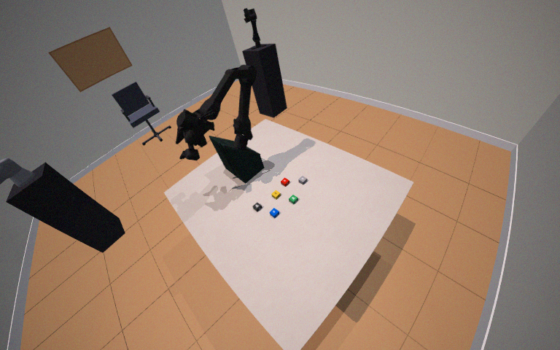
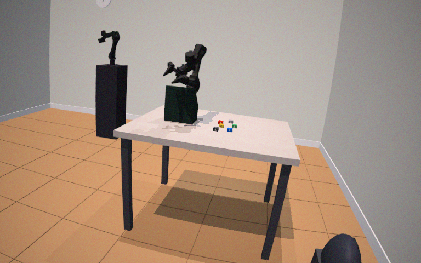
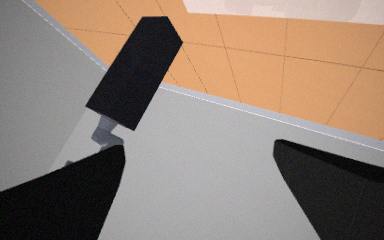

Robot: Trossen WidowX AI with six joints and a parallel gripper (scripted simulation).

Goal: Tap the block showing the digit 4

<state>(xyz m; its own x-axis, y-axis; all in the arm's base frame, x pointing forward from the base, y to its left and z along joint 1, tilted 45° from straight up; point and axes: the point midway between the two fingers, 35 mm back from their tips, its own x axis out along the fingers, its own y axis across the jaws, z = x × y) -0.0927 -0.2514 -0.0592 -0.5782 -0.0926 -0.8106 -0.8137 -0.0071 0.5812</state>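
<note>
The grey block lies 41 cm ahead of my gripper tip, 36 cm to the left of it and 30 cm below it. From my gripper tip the other things lie so: blue block (41 cm ahead, 12 cm to the left, 30 cm below); black block (32 cm ahead, 10 cm to the left, 30 cm below); yellow block (35 cm ahead, 21 cm to the left, 30 cm below).
</note>
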